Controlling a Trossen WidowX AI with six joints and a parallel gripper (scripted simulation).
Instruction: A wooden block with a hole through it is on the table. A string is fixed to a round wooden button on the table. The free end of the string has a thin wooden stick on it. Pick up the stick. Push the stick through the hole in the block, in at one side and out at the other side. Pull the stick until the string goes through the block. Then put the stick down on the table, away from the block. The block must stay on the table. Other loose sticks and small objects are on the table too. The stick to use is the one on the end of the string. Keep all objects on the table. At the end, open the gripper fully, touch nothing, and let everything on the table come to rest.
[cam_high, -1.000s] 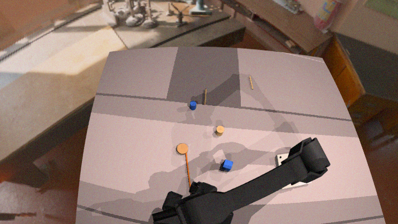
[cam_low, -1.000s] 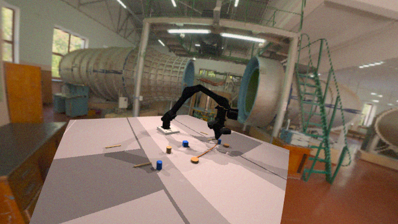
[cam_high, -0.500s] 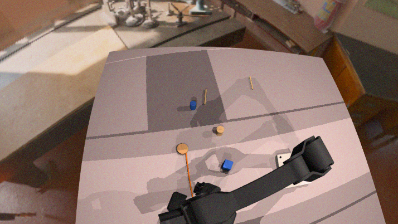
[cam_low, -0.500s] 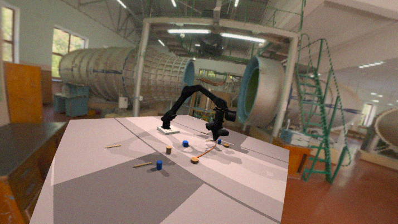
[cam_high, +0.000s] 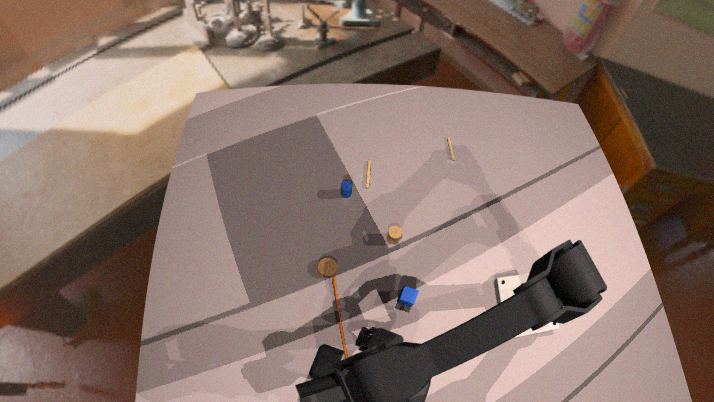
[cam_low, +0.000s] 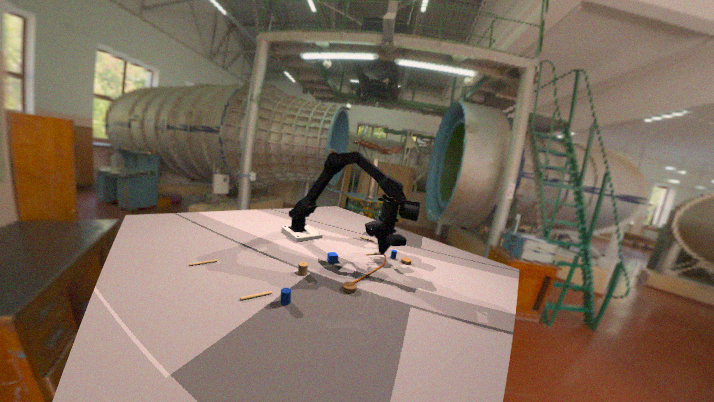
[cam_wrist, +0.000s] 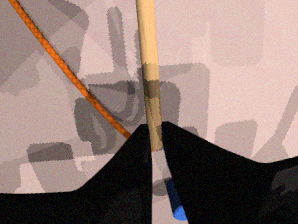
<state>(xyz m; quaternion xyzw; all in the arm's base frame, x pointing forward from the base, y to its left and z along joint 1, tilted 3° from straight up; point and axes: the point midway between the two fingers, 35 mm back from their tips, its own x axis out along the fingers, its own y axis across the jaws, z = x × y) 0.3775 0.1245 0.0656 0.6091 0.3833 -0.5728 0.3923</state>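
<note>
Now: gripper tip 9 cm past the blue cube, 16 cm to the left of it and 2 cm above it. From my gripper tip the other things lie so: round wooden button (6 cm ahead, 23 cm to the right, 2 cm below); short wooden cylinder (8 cm behind, 30 cm to the right, 1 cm below); thin wooden stick (1 cm behind, 1 cm to the right).
</note>
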